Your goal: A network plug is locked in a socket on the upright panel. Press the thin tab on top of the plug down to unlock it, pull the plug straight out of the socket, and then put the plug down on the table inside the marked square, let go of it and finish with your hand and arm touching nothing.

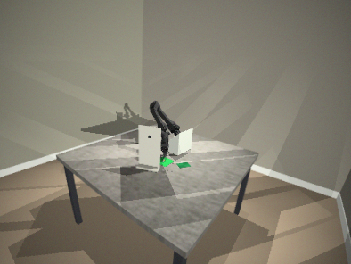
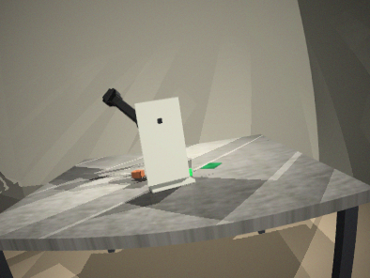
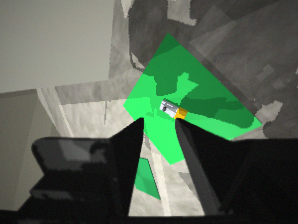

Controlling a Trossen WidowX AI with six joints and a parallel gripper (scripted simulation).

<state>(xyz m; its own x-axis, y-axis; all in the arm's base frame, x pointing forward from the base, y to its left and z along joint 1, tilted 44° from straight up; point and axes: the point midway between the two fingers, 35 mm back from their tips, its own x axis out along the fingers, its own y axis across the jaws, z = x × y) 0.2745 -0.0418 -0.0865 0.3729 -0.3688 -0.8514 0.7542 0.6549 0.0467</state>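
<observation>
The yellow network plug is 2 cm below my gripper tip. From my gripper tip the other things lie so: green marked square (3 cm below); upright white panel (15 cm ahead, 12 cm above, 4 cm to the right).
</observation>
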